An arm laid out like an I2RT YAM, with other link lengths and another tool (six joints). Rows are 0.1 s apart.
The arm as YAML. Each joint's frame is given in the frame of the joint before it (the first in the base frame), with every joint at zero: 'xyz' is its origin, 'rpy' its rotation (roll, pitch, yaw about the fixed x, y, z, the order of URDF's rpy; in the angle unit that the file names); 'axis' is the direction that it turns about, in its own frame. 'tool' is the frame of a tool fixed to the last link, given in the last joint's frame.
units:
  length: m
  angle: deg
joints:
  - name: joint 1
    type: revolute
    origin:
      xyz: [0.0, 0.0, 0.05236]
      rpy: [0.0, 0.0, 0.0]
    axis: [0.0, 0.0, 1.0]
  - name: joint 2
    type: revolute
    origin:
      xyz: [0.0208, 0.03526, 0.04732]
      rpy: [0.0, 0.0, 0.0]
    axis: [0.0, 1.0, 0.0]
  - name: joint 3
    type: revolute
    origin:
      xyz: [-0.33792, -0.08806, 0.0]
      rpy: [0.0, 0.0, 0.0]
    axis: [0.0, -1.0, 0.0]
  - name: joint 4
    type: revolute
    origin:
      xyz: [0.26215, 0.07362, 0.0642]
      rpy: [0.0, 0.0, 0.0]
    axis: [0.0, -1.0, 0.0]
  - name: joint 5
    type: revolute
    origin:
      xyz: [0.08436, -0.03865, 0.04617]
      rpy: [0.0, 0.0, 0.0]
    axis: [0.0, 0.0, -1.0]
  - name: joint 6
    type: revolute
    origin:
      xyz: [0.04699, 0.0, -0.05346]
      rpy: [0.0, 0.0, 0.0]
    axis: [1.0, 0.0, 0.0]
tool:
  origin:
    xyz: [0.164, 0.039, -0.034]
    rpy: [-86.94, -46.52, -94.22]
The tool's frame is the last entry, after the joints.
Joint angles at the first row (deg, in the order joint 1, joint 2, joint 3, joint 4, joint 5, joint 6):
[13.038 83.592 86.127 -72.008 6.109 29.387]
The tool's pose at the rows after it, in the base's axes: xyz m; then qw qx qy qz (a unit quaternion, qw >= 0):
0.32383, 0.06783, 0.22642, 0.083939, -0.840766, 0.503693, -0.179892
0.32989, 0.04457, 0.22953, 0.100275, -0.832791, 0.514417, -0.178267
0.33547, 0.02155, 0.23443, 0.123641, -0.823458, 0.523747, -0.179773
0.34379, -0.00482, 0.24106, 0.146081, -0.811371, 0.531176, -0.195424
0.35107, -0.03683, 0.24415, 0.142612, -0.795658, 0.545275, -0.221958
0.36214, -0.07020, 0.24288, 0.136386, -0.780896, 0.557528, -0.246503
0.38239, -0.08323, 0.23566, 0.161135, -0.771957, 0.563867, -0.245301
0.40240, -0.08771, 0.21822, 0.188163, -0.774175, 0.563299, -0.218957
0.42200, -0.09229, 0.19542, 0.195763, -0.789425, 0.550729, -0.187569
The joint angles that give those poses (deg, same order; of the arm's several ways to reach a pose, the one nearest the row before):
[7.989 83.591 86.149 -71.309 2.656 25.452]
[1.738 83.592 86.150 -70.238 -0.994 21.409]
[-4.753 83.592 86.150 -68.927 -5.431 17.300]
[-11.115 83.592 86.150 -66.697 -9.322 13.365]
[-16.033 83.657 86.150 -64.381 -9.607 11.092]
[-20.534 84.795 86.150 -61.189 -9.803 8.994]
[-23.180 87.876 86.193 -57.691 -13.541 8.600]
[-24.687 92.969 87.198 -56.074 -17.977 7.683]
[-24.927 99.570 90.566 -56.752 -20.163 5.038]

